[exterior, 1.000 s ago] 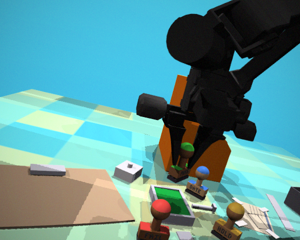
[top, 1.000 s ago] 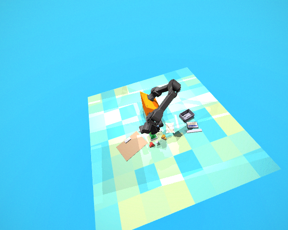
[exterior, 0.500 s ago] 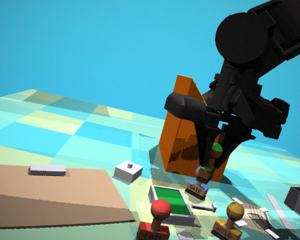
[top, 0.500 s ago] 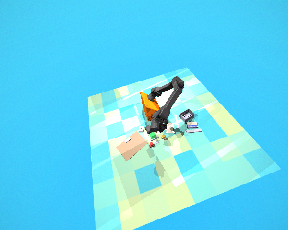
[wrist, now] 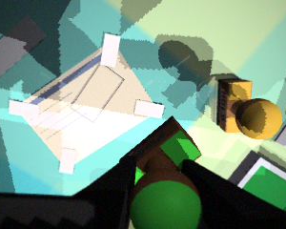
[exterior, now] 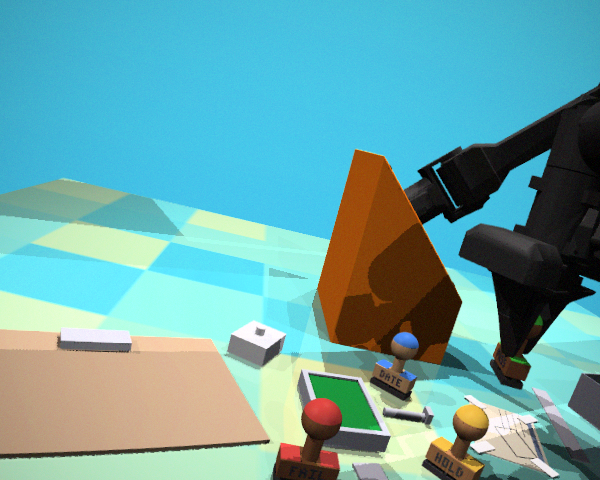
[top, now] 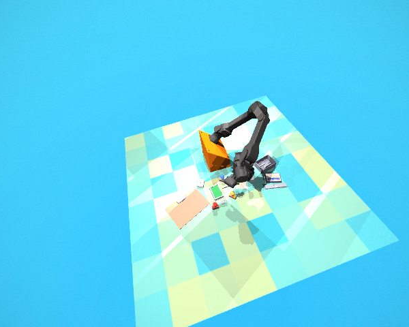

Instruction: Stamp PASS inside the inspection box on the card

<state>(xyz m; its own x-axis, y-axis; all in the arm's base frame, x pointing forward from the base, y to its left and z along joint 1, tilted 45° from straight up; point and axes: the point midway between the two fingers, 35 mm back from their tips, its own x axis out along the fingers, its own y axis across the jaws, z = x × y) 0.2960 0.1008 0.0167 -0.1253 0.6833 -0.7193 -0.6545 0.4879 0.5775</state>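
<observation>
Now: the card 10 cm below my gripper tip, 4 cm to the left of it and 3 cm behind it. The rest, counted from my gripper tip: bolt (9 cm below, 6 cm to the right, 2 cm behind); then yellow hold stamp (7 cm below, 6 cm ahead, 4 cm to the right); then green-knobbed stamp (right at my gripper tip).
</observation>
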